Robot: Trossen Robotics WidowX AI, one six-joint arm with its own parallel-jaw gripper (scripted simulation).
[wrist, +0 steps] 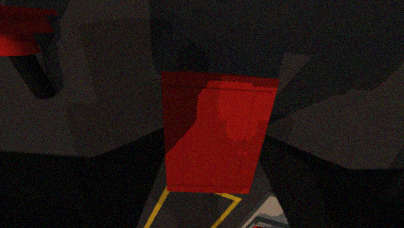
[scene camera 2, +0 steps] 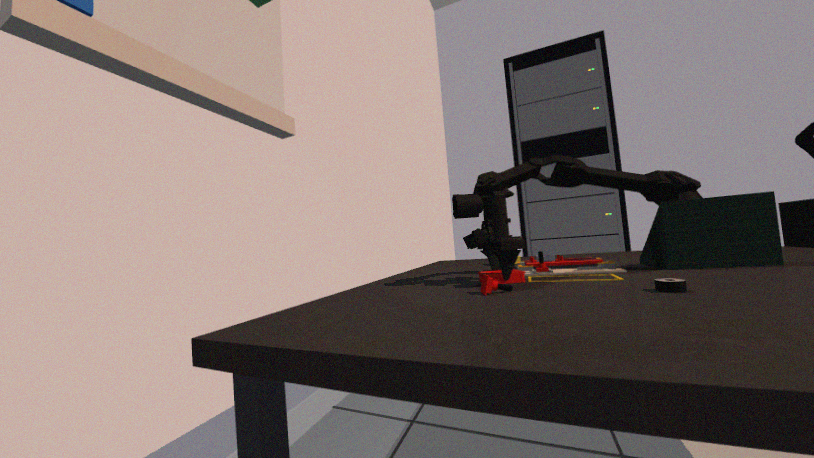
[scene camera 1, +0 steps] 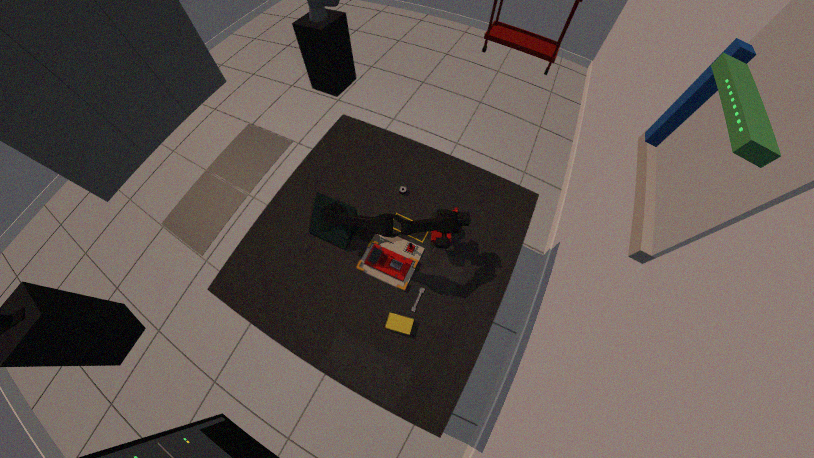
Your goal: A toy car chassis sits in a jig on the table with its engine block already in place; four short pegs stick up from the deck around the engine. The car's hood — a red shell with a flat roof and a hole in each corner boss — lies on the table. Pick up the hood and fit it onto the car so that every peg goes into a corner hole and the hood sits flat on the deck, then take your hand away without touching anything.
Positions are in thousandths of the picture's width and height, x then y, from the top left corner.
Scene:
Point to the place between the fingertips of my gripper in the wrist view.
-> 524, 590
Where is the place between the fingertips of my gripper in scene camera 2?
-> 616, 608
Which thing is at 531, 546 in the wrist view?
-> A red hood.

